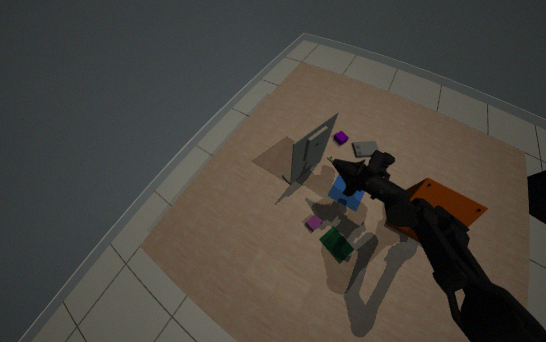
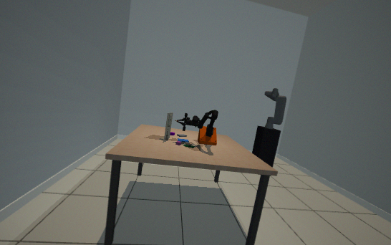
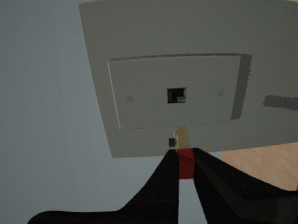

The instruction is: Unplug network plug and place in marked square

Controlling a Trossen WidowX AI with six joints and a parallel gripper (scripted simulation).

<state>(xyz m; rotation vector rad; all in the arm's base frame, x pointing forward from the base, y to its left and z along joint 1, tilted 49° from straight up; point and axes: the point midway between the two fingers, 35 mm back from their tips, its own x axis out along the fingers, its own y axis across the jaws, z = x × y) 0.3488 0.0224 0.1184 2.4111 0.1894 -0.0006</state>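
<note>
Now: the blue marked square 21 cm below my gripper tip, 10 cm behind it and 6 cm to the right of it. From my gripper tip the other things lie so: red plug (right at my gripper tip); then green block (21 cm below, 17 cm behind, 14 cm to the left); then grey upright panel (9 cm ahead, 8 cm below, 2 cm to the right).
</note>
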